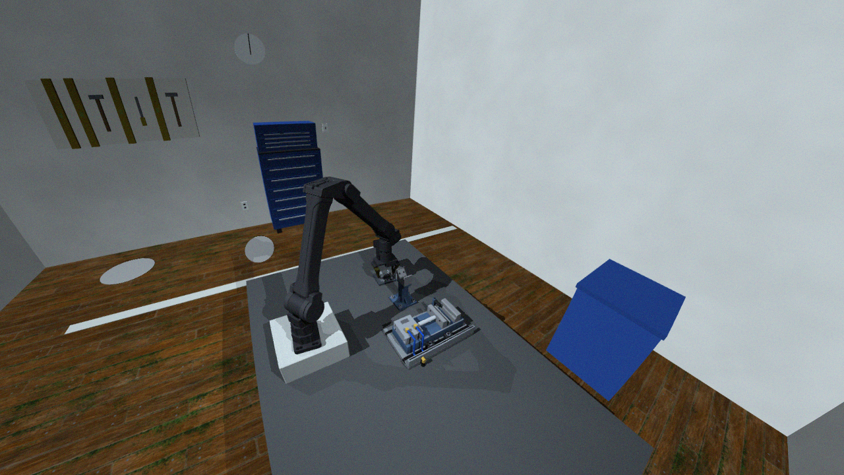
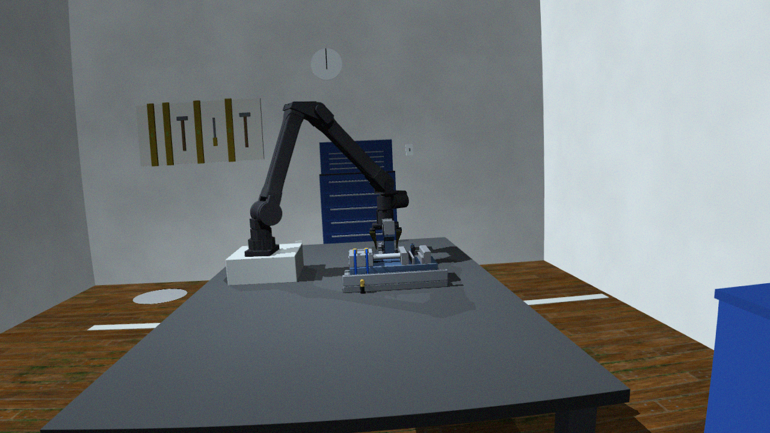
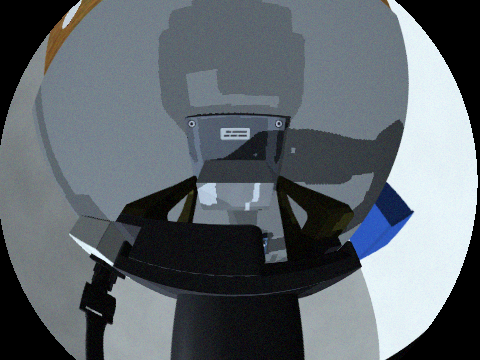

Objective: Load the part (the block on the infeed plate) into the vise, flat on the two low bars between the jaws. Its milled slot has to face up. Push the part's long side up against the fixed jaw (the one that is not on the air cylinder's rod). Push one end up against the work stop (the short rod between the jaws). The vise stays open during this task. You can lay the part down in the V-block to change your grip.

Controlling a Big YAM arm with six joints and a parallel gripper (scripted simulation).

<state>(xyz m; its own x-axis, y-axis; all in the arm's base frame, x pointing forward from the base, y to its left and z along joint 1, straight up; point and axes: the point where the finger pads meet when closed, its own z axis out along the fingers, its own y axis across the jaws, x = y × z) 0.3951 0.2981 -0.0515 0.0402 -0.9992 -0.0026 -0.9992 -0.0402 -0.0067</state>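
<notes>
My hand is 10 mm to the left of the part and 10 mm above it. Round my hand: air cylinder 390 mm to the right, 60 mm behind, 40 mm above; vise 380 mm to the right, 40 mm ahead, 10 mm above.
</notes>
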